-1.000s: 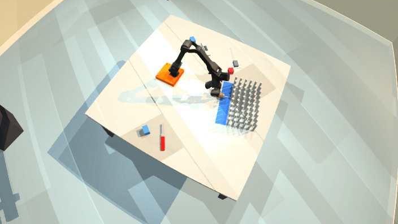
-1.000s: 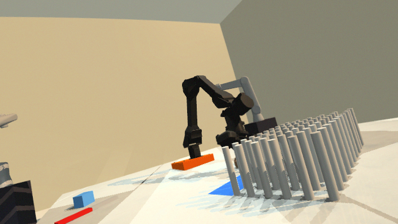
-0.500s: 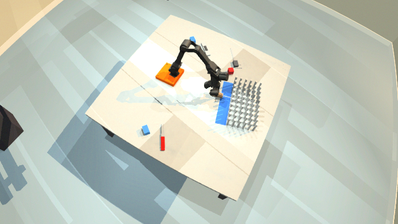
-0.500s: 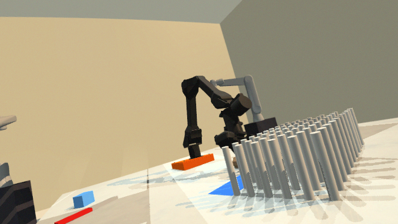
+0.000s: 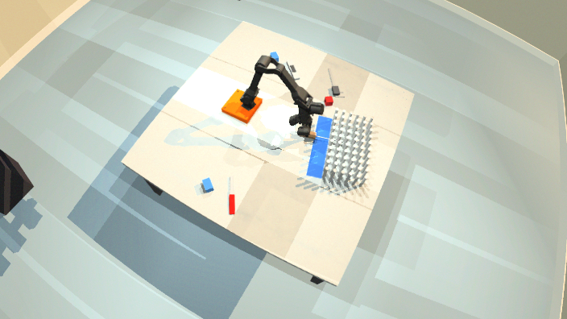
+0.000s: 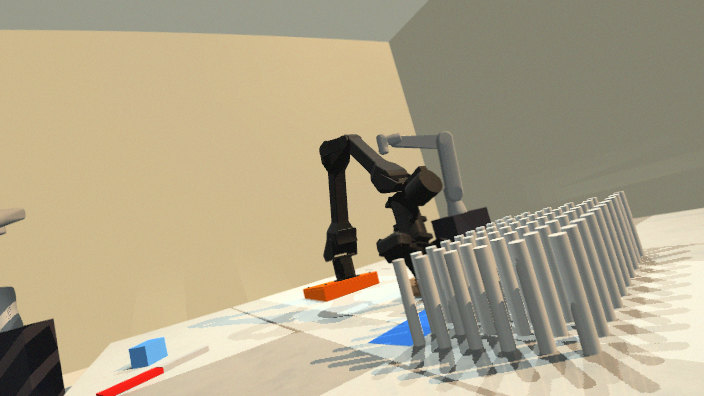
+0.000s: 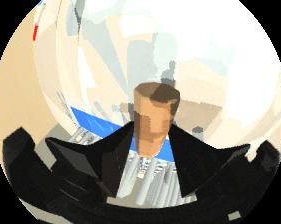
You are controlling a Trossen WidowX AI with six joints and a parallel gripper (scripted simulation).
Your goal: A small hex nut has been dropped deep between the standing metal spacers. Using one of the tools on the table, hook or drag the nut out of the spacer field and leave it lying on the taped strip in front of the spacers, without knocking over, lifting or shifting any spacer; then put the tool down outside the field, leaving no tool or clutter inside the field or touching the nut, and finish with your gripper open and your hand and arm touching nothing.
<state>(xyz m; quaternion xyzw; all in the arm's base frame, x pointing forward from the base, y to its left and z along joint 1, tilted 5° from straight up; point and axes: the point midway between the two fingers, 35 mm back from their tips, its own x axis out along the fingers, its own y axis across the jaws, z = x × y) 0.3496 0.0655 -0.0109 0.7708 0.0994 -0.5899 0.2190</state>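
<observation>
Now: gripper tip 90 mm short of the blue taped strip and 20 mm above it. Also, from my gripper tip: flat tool 340 mm behind, 330 mm to the left; hook tool 100 mm ahead, 40 mm to the left; red block 30 mm behind, 260 mm to the left.
</observation>
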